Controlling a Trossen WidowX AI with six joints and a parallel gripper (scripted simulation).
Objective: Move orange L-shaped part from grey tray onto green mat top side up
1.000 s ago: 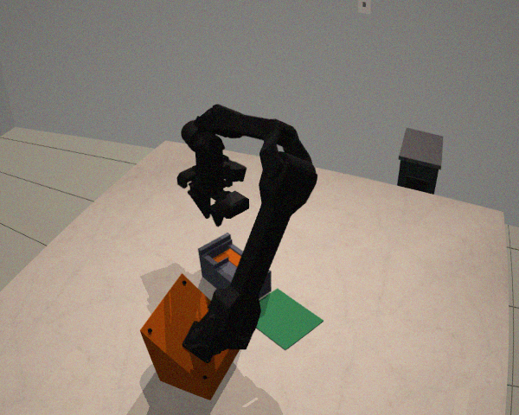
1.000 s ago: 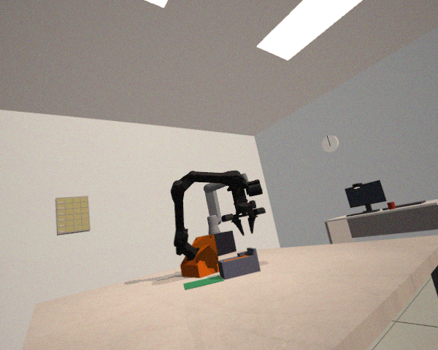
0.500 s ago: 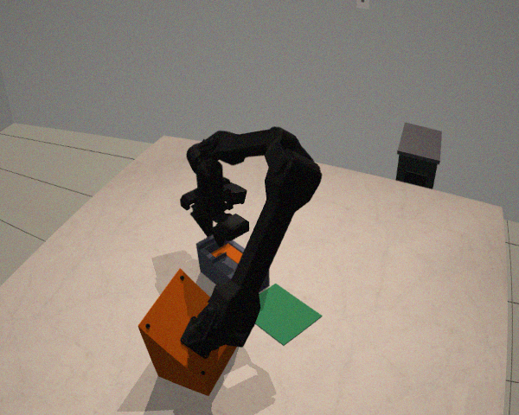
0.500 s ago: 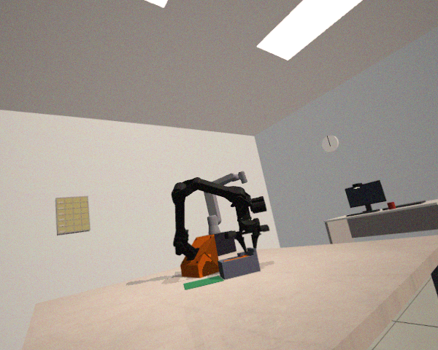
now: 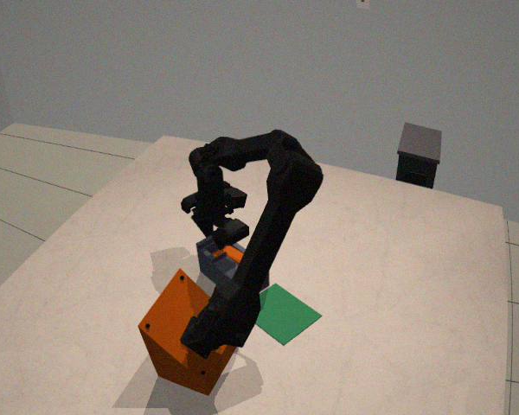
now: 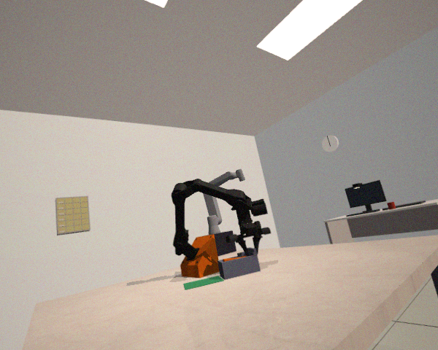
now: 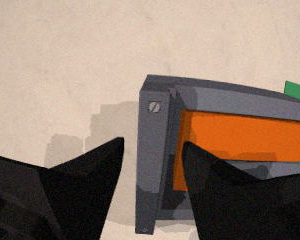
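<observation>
Right now the orange L-shaped part is 30 mm behind my gripper tip, 50 mm to the right of it and 10 mm below it. Round my gripper tip: green mat (120 mm behind, 190 mm to the right, 70 mm below).
</observation>
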